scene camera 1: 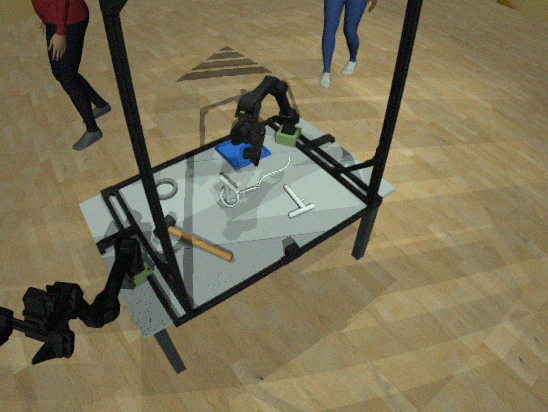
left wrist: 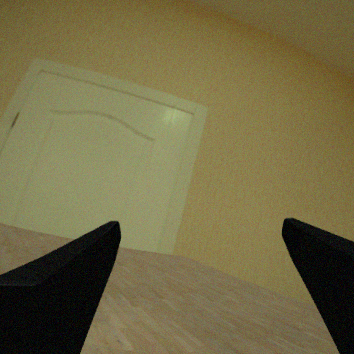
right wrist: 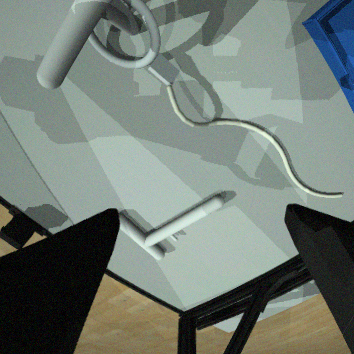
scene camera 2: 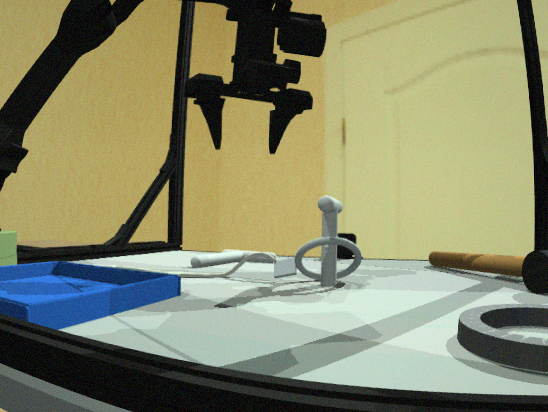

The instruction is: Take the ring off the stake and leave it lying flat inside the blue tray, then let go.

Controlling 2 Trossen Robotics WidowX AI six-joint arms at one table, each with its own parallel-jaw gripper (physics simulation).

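Where they show: left gripper, fingertip midpoint: (scene camera 1: 12,355) (left wrist: 201,228); right gripper, fingertip midpoint: (scene camera 1: 258,159) (right wrist: 201,214) (scene camera 2: 245,151); left arm's base, origin of the base link: (scene camera 1: 133,268); right arm's base, origin of the base link: (scene camera 1: 288,130).
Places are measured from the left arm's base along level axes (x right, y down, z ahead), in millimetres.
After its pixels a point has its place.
A thin grey ring (scene camera 1: 230,206) {z 471, x -24, y 26 mm} (scene camera 2: 357,257) {z 456, x -59, y 3 mm} (right wrist: 156,37) {z 530, x -71, y -6 mm} hangs tilted around the stake (scene camera 1: 229,180) {z 495, x -58, y -74 mm} (scene camera 2: 328,225) {z 493, x -76, y -38 mm} (right wrist: 65,55) {z 497, x -22, y -71 mm}, an upright grey post with a crossbar on top. A tag and pale cord (scene camera 1: 272,173) {z 742, x -67, y 36 mm} (right wrist: 235,121) {z 657, x -60, y 33 mm} lie at the ring's side. The blue tray (scene camera 1: 230,159) {z 663, x -269, y 34 mm} (scene camera 2: 135,297) {z 644, x -268, y 28 mm} (right wrist: 325,30) {z 661, x -207, y 33 mm} lies behind the stake in scene camera 1. My right gripper (scene camera 1: 256,162) {z 619, x -20, y -143 mm} (scene camera 2: 245,150) {z 619, x -20, y -143 mm} (right wrist: 201,214) {z 619, x -20, y -143 mm} is open and empty, high above the table on the tray's side of the stake. My left gripper (scene camera 1: 42,356) (left wrist: 201,228) {z -372, x 407, y -492 mm} is open and empty, outside the table.
A white T-shaped piece (scene camera 1: 301,206) {z 683, x 171, y 22 mm} (scene camera 2: 217,258) {z 700, x 86, y 26 mm} (right wrist: 185,220) {z 704, x 95, y 20 mm} lies on the table. A hammer (scene camera 1: 200,243) {z 259, x 63, y 8 mm} (scene camera 2: 475,262) {z 271, x 42, y 18 mm} lies at the left front in scene camera 1. A thick grey ring (scene camera 1: 176,188) {z 362, x -268, y 27 mm} (scene camera 2: 470,335) {z 377, x -323, y 28 mm} lies behind it. Black posts (scene camera 1: 395,100) {z 910, x 354, y -482 mm} stand at the table's sides.
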